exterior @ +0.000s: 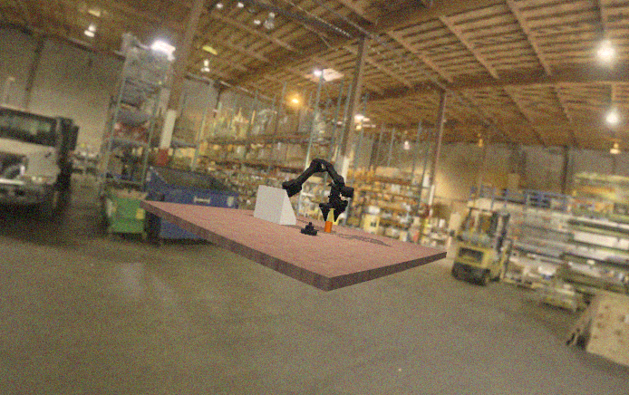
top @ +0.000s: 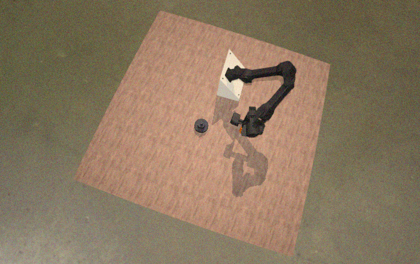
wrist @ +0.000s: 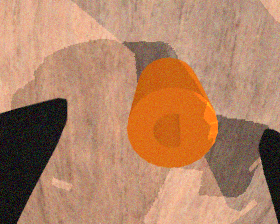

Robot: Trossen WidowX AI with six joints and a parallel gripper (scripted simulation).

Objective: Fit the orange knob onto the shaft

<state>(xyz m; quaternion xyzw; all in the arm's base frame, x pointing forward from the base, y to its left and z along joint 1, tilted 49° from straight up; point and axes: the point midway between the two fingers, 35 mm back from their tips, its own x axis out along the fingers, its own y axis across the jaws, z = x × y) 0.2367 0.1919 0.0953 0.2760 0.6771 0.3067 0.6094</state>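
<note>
My gripper tip is now 30 mm above the orange knob. Round my gripper tip: dark D-shaped shaft (60 mm ahead, 240 mm to the right, 30 mm below).
</note>
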